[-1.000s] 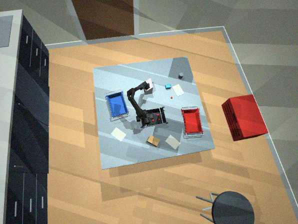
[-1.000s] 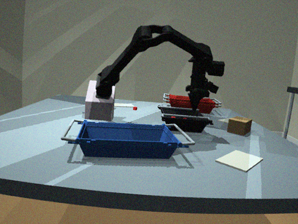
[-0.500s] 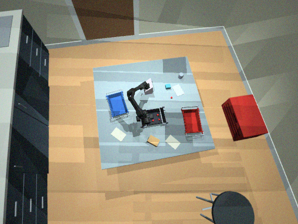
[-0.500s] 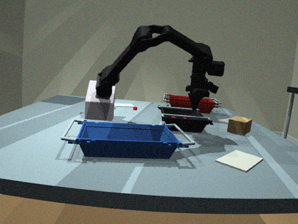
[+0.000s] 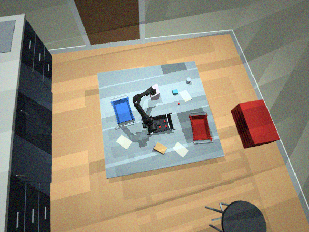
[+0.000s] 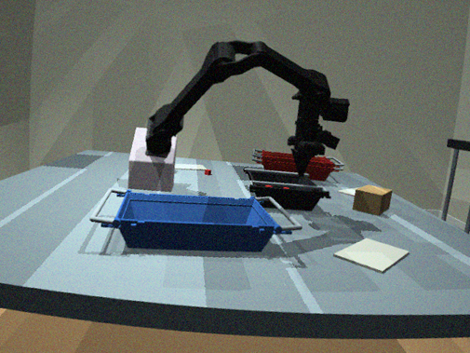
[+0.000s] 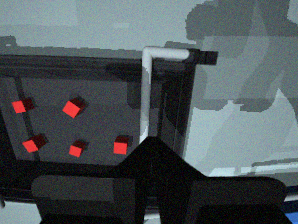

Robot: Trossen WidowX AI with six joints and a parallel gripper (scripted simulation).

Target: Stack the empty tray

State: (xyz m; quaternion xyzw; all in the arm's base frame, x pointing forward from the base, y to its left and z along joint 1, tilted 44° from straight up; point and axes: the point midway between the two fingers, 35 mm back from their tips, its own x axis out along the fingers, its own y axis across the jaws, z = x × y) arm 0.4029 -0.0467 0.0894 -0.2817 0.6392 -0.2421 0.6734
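Right now the blue tray is 290 mm to the right of my gripper tip, 250 mm behind it and 50 mm below it. The rest, counted from my gripper tip: red cube (380 mm to the left, 270 mm behind, 80 mm below); then cyan block (420 mm behind, 370 mm to the left, 70 mm below); then brown box (240 mm ahead, 70 mm to the left, 60 mm below).
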